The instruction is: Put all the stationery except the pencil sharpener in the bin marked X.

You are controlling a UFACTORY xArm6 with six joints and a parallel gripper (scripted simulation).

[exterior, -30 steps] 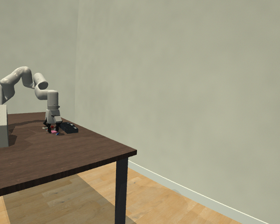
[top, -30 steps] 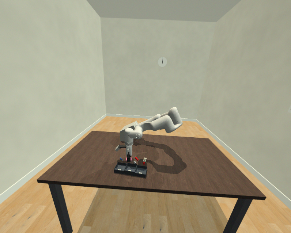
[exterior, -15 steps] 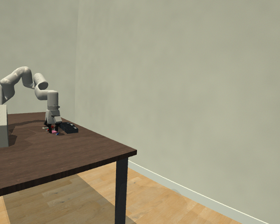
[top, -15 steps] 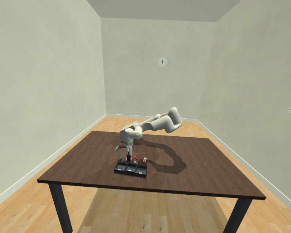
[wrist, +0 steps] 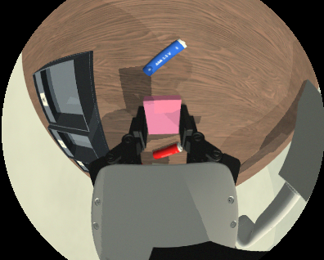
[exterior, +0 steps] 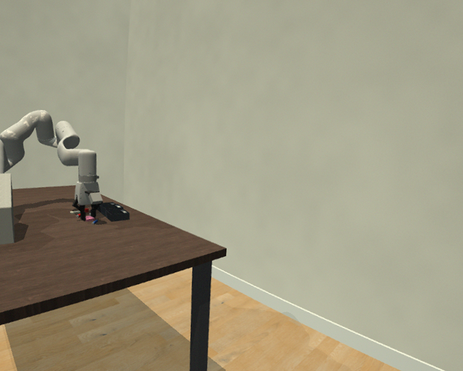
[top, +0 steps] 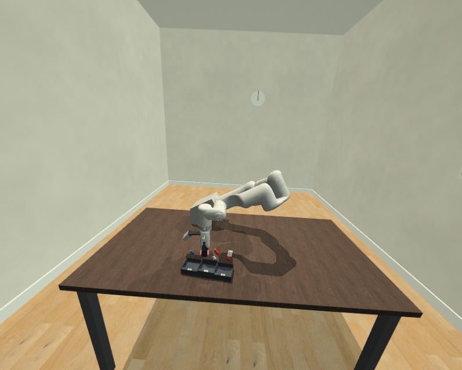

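The three-compartment bin tray is 12 cm ahead of my hand and 5 cm to the left of it. The rest, counted from my hand: pink eraser: 2 cm below; then red marker: 7 cm to the left, 2 cm behind, 1 cm below; then blue marker: 7 cm to the right, 2 cm below, 1 cm ahead.
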